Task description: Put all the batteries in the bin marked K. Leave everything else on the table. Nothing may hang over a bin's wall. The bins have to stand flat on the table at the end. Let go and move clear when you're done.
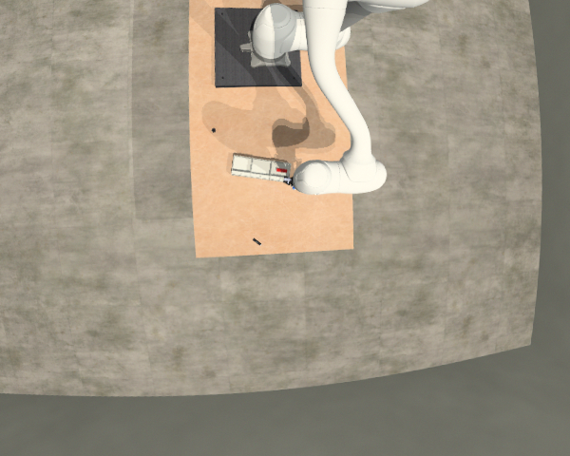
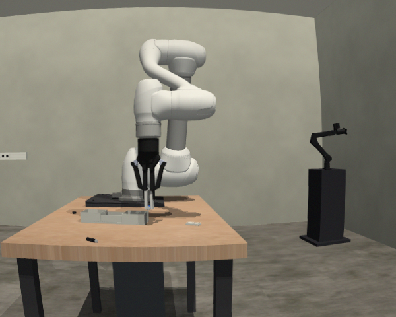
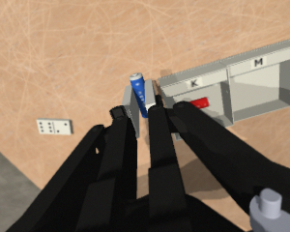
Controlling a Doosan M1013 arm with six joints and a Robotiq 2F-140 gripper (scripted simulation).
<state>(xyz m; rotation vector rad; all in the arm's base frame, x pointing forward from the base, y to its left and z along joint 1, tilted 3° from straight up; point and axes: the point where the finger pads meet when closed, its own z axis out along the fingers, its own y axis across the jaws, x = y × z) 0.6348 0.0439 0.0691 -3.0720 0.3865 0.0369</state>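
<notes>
The red battery is 70 mm behind my hand, 40 mm to the right of it and 80 mm below it. From my hand the other things lie so: grey bin row: 80 mm behind, 130 mm to the right, 80 mm below; then small white flat piece: 10 mm ahead, 160 mm to the left, 90 mm below; then blue battery: 30 mm below.
</notes>
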